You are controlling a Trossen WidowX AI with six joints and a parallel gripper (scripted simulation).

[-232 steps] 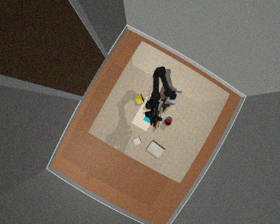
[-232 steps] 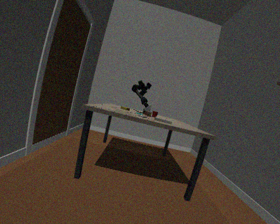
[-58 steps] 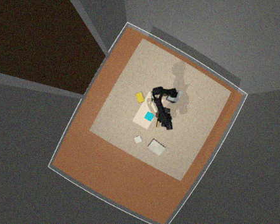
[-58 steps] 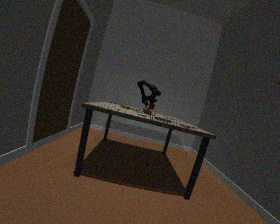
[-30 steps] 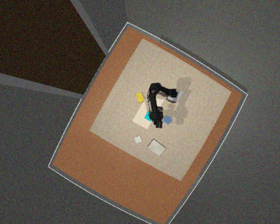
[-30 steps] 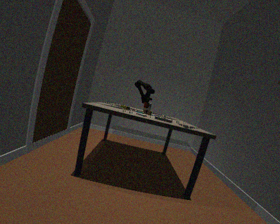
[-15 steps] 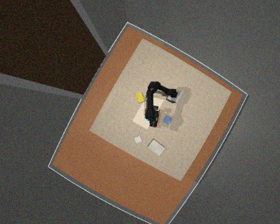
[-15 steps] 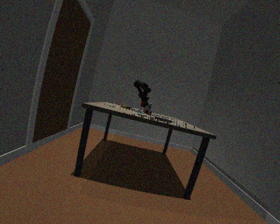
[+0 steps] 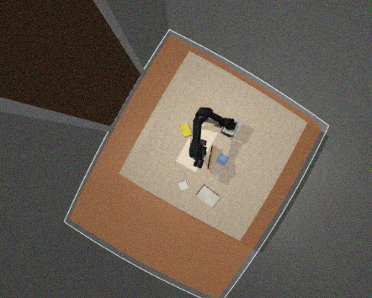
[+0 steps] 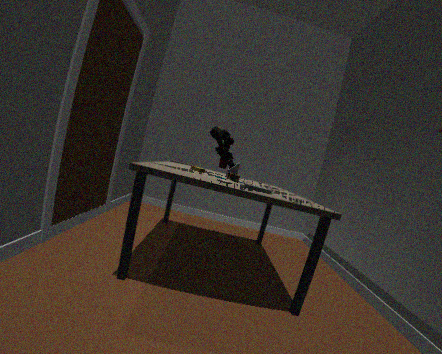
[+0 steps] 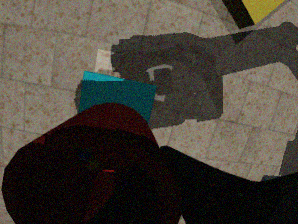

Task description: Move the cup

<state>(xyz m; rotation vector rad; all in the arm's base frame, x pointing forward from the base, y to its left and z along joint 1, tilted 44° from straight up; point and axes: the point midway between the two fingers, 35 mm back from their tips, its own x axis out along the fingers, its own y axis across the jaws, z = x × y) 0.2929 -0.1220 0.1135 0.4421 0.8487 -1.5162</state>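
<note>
My gripper tip is 40 mm short of the yellow marble, 20 mm to the right of it and 20 mm above it. From my gripper tip the other things lie so: teal pad: 30 mm ahead, 10 mm to the left, 120 mm below; wooden bar: 10 mm ahead, 120 mm to the left, 100 mm below; red cup: 30 mm ahead, 10 mm to the left.
</note>
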